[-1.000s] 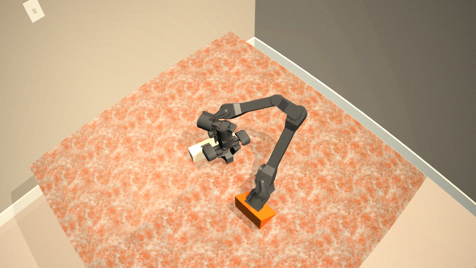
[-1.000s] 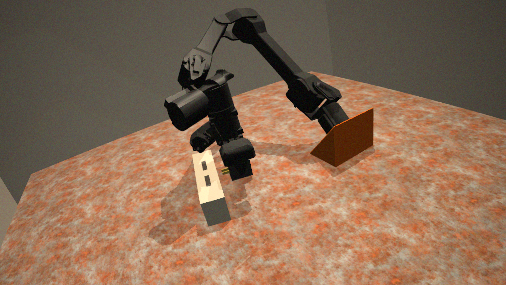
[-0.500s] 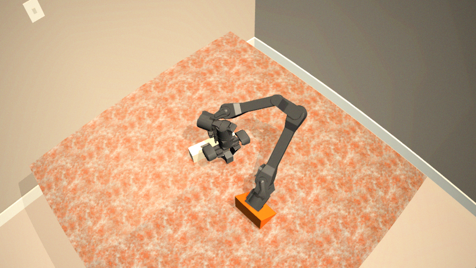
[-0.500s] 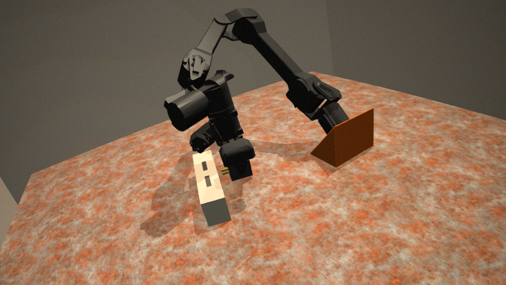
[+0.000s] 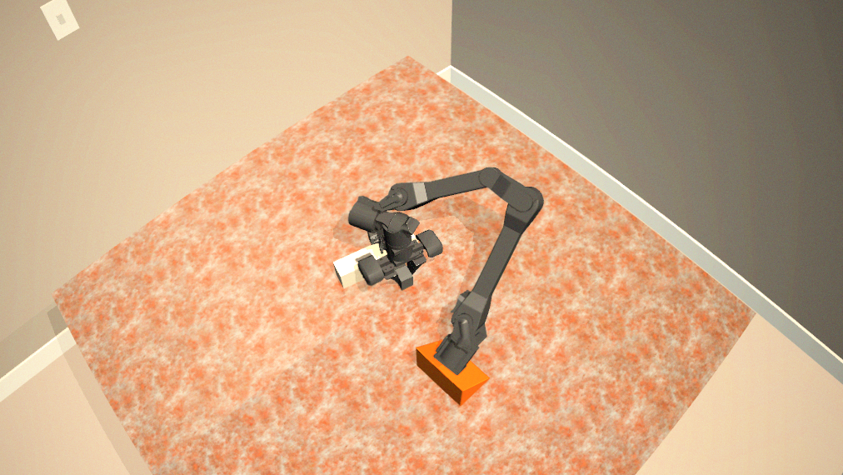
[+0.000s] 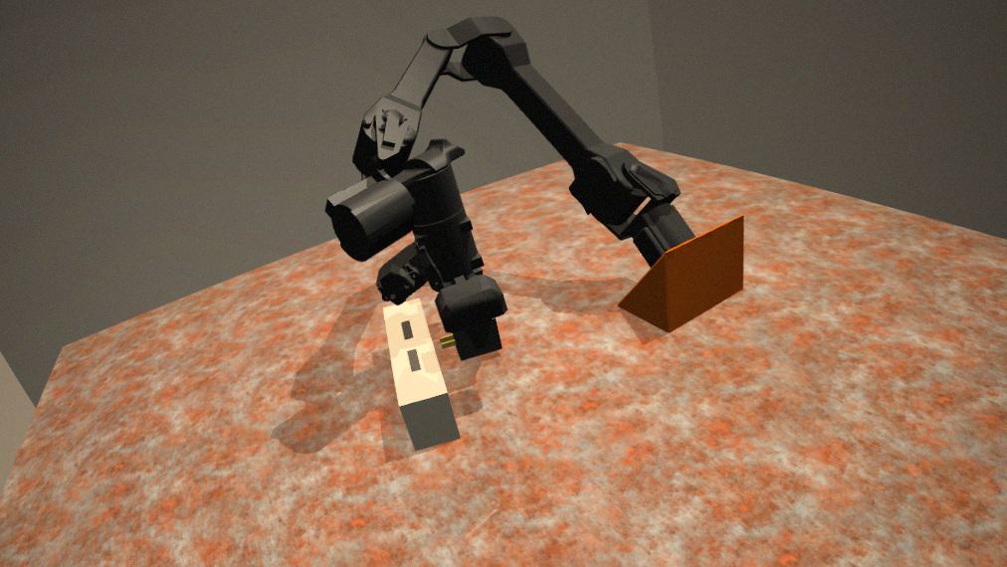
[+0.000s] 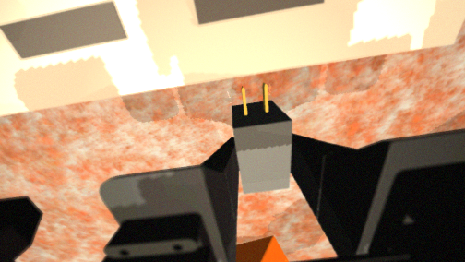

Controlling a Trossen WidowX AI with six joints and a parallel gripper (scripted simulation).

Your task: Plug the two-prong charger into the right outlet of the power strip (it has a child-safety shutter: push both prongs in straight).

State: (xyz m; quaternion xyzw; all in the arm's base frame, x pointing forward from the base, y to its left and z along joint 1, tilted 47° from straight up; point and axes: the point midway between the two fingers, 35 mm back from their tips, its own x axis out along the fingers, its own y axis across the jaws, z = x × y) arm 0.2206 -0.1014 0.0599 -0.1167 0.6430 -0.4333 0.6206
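My gripper tip is 20 mm short of the two-prong charger, 10 mm to the left of it and 10 mm below it.
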